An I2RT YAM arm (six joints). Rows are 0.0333 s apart.
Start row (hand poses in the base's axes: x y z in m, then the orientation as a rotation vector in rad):
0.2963 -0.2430 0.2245 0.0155 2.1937 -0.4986
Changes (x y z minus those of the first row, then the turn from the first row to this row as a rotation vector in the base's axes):
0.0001 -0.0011 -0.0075 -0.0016 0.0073 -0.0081
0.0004 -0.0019 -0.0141 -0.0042 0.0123 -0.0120
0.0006 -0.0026 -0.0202 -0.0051 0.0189 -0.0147
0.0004 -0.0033 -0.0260 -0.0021 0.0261 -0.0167
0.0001 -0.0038 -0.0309 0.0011 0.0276 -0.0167
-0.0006 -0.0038 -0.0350 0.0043 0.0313 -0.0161
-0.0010 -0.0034 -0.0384 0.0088 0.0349 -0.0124
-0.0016 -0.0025 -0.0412 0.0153 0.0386 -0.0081
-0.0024 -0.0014 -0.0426 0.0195 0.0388 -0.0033
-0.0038 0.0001 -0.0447 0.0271 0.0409 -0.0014
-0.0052 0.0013 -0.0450 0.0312 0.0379 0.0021
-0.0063 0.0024 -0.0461 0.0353 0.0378 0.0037
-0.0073 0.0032 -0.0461 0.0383 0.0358 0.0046
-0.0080 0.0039 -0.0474 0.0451 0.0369 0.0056
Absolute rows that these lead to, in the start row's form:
0.2964 -0.2441 0.2170 0.0217 2.2012 -0.5057
0.2967 -0.2449 0.2104 0.0234 2.2057 -0.5113
0.2969 -0.2456 0.2043 0.0243 2.2122 -0.5145
0.2967 -0.2463 0.1985 0.0263 2.2202 -0.5131
0.2964 -0.2468 0.1936 0.0277 2.2225 -0.5097
0.2957 -0.2468 0.1895 0.0279 2.2268 -0.5063
0.2953 -0.2464 0.1861 0.0253 2.2312 -0.4996
0.2947 -0.2455 0.1833 0.0232 2.2360 -0.4904
0.2939 -0.2444 0.1819 0.0201 2.2368 -0.4830
0.2925 -0.2429 0.1798 0.0216 2.2405 -0.4738
0.2911 -0.2417 0.1795 0.0207 2.2383 -0.4670
0.2900 -0.2406 0.1784 0.0212 2.2390 -0.4615
0.2890 -0.2398 0.1784 0.0223 2.2376 -0.4575
0.2883 -0.2391 0.1771 0.0246 2.2402 -0.4495

